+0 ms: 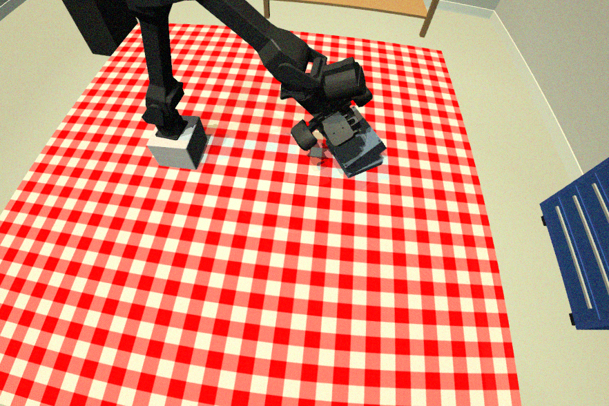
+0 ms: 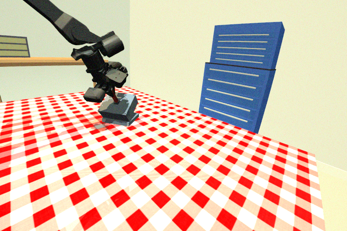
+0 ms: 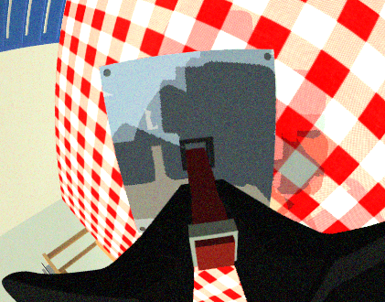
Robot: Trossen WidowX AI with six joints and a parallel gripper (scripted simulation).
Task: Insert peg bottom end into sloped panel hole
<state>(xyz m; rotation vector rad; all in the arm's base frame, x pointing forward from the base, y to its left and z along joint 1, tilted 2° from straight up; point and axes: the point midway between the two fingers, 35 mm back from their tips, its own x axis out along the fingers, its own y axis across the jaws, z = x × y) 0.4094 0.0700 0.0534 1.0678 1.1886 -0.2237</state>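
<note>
Right now my gripper tip is 3 cm short of the grey sloped panel, 3 cm to the right of it and 6 cm above it. Also, from my gripper tip: dark red square peg 1 cm behind, 1 cm to the right, 1 cm above.
</note>
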